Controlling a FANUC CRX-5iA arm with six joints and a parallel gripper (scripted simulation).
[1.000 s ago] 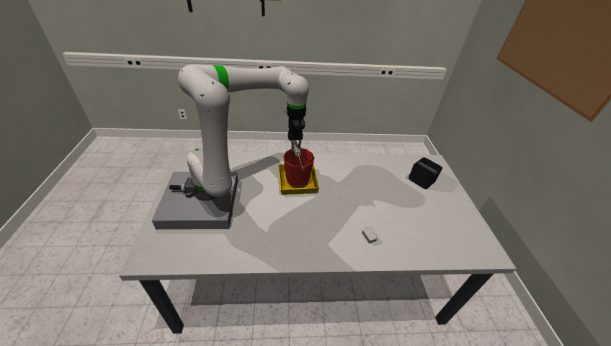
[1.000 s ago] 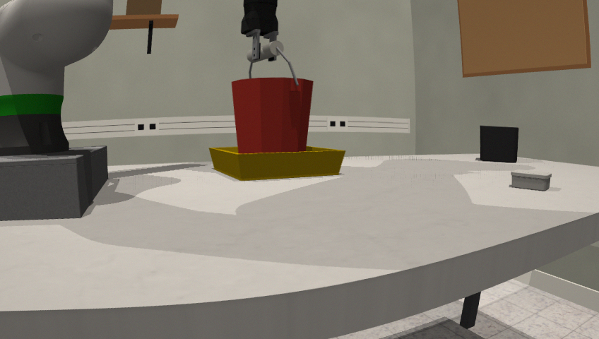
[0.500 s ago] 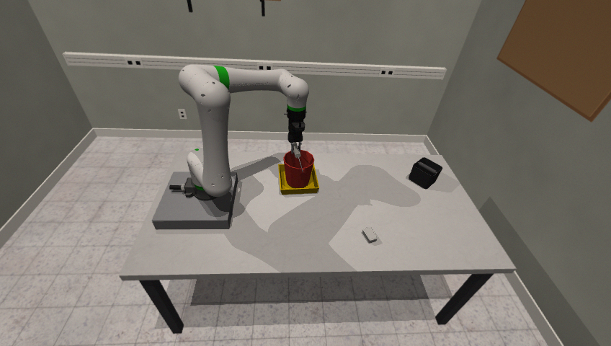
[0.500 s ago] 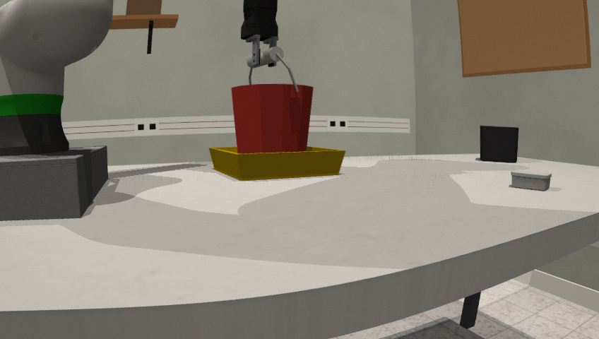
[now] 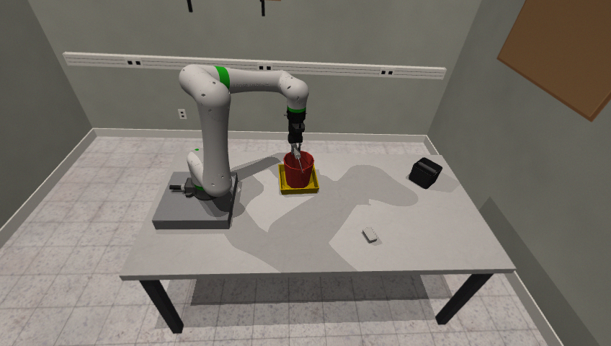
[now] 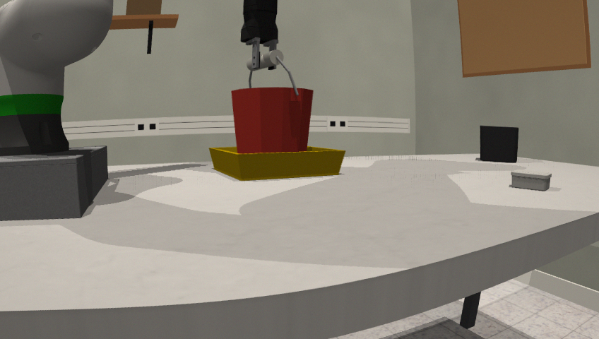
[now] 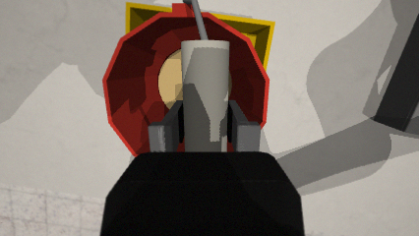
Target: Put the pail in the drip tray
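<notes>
Now: the pail handle 1 cm ahead of my hand and 3 cm below it. Round my hand: red pail (1 cm ahead, 9 cm below); yellow drip tray (2 cm ahead, 22 cm below); small grey box (38 cm ahead, 38 cm to the right, 22 cm below).
</notes>
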